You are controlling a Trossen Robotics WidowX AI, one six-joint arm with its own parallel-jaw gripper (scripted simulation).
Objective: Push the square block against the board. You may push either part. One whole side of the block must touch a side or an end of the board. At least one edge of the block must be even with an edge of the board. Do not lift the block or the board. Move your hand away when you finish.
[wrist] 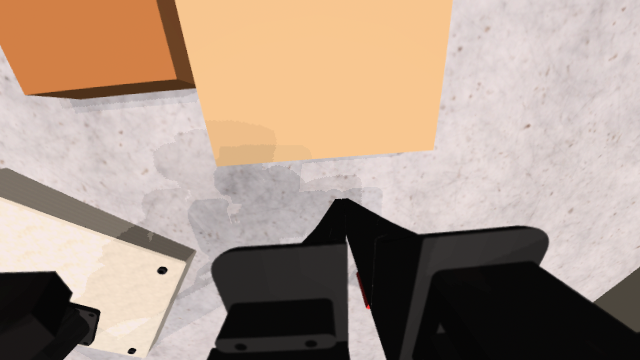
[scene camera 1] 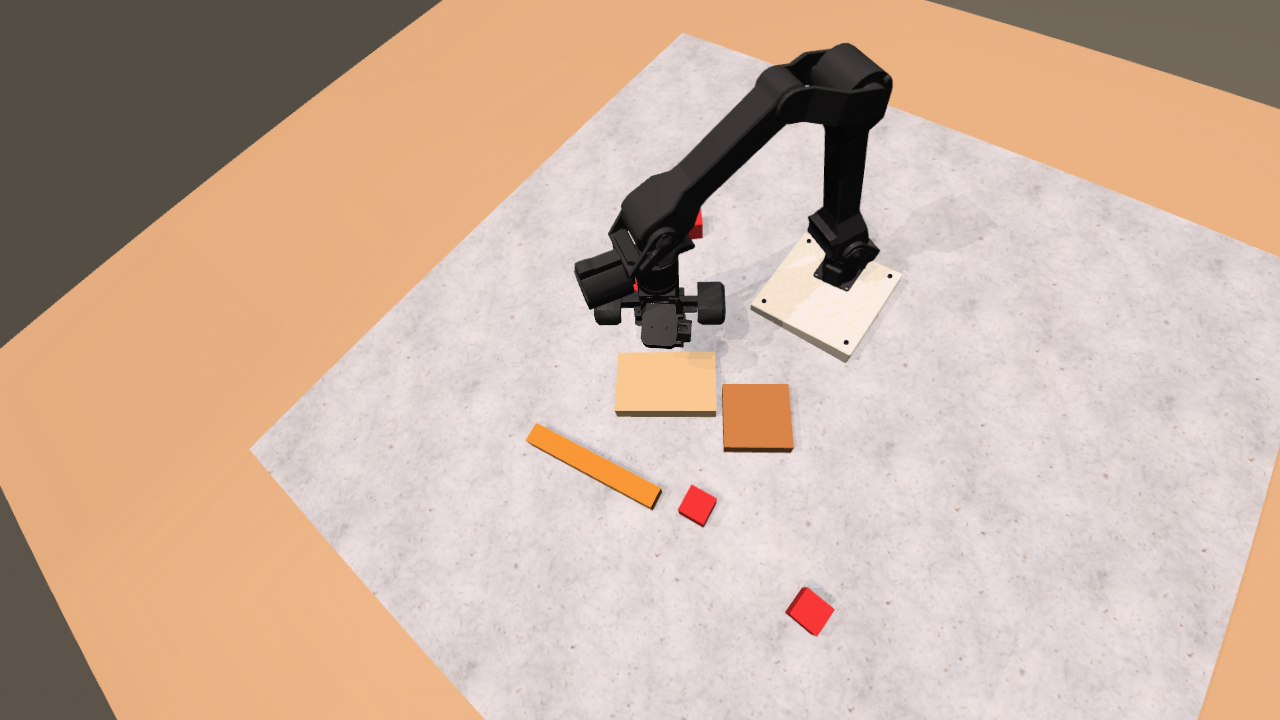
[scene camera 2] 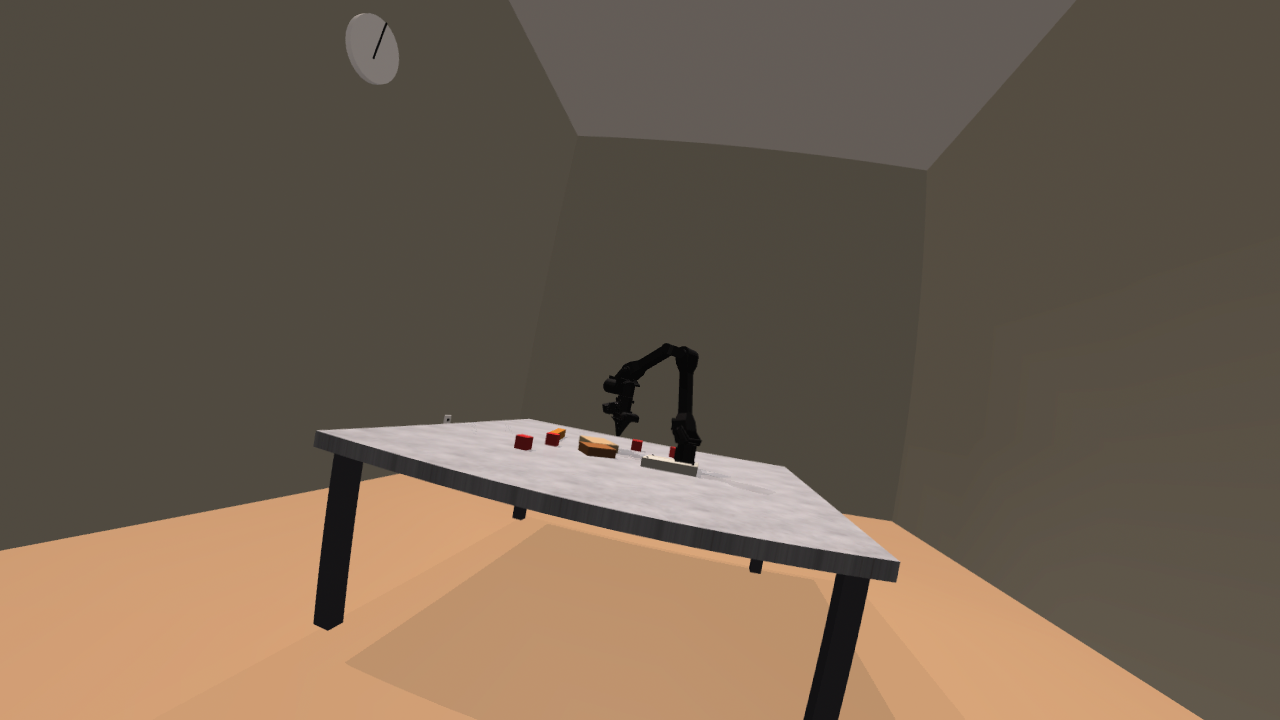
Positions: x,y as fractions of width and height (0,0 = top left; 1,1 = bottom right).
Labels:
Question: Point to a pale tan board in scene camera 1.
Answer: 0.51,0.53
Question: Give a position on an orange square block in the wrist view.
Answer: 0.10,0.16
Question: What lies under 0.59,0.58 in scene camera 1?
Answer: An orange square block.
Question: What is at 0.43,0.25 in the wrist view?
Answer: A pale tan board.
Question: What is my gripper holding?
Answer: Nothing.

